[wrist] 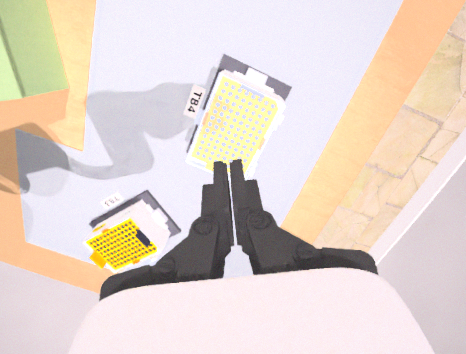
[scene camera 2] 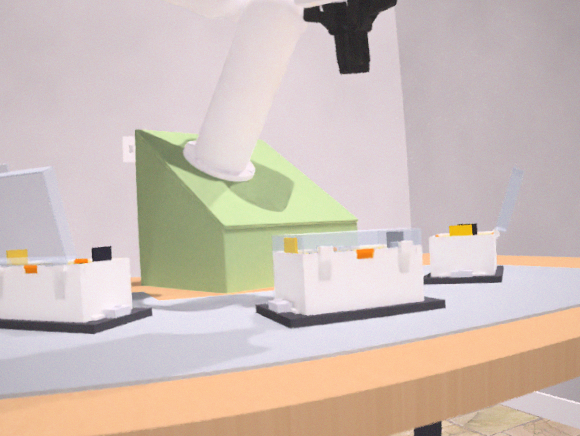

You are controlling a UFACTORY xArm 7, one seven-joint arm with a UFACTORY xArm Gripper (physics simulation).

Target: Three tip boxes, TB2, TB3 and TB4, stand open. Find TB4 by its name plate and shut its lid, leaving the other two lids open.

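Places are measured from the arm's base along level axes (x back, y left, z down), in metres.
Where they show: gripper, fingertip midpoint: [wrist: 229, 179] [scene camera 2: 355, 73]; arm's base, link origin: [scene camera 2: 218, 162].
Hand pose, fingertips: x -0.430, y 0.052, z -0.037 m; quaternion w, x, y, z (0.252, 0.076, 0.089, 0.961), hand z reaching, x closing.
Note:
Things, the pixels of their top centre, and the offset from my fingertips. Level surfaces: height alone.
- TB4, top centre: [scene camera 2: 339, 231] [wrist: 223, 131] dx +0.011, dy -0.023, dz +0.158 m
- left box, top centre: [scene camera 2: 64, 256] [wrist: 115, 244] dx +0.101, dy -0.289, dz +0.169 m
- grey mat, surface height: dz +0.235 m
TB4 [scene camera 2: 360, 280] [wrist: 235, 120] is the white box in the middle of the scene view; its name plate [wrist: 194, 101] reads TB4 in the wrist view. Its clear lid [scene camera 2: 345, 240] lies flat over the yellow rack. TB3 [scene camera 2: 462, 254] [wrist: 125, 242] stands at the right in the scene view, with its clear lid [scene camera 2: 511, 200] upright. The left box [scene camera 2: 105, 287], by elimination TB2, has its large clear lid [scene camera 2: 30, 215] raised; its plate does not show. My gripper [scene camera 2: 355, 71] [wrist: 229, 179] is shut and empty, high above the boxes and clear of TB4.
The boxes stand on dark bases on a grey mat [scene camera 2: 200, 345] [wrist: 320, 60]. The green arm mount [scene camera 2: 180, 240] [wrist: 35, 50] is behind them. The wooden table edge [scene camera 2: 300, 382] [wrist: 350, 125] runs along the front in the scene view.

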